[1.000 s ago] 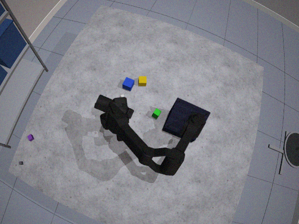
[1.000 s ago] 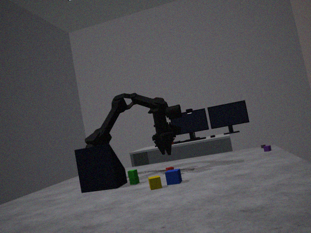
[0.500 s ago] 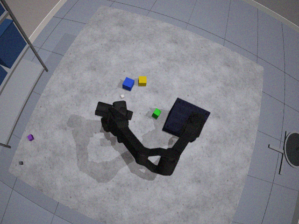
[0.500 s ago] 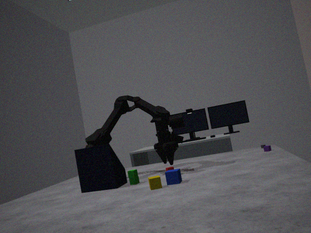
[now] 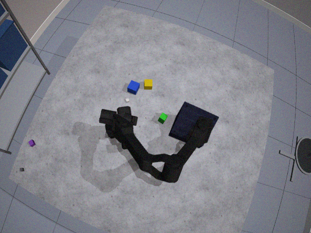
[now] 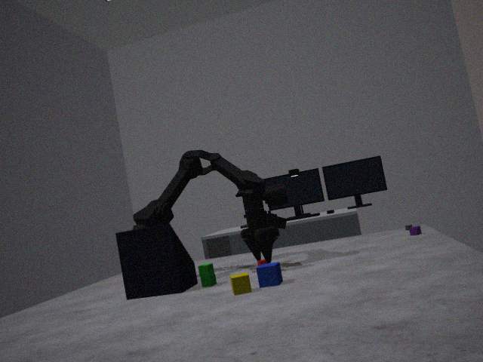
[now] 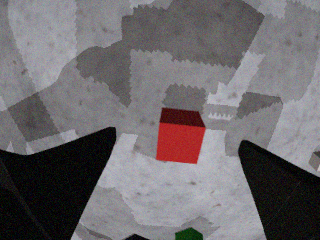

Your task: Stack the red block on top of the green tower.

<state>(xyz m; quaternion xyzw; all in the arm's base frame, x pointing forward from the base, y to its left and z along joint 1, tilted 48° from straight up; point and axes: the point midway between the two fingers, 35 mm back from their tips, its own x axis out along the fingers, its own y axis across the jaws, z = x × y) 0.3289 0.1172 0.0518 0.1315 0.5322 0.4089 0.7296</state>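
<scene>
My gripper tip is 10 mm above the red block. Round my gripper tip: yellow block 20 mm behind, 270 mm to the right; then tiny white cube 50 mm ahead, 160 mm to the right, 20 mm below; then blue block 50 mm ahead, 230 mm to the right.
</scene>
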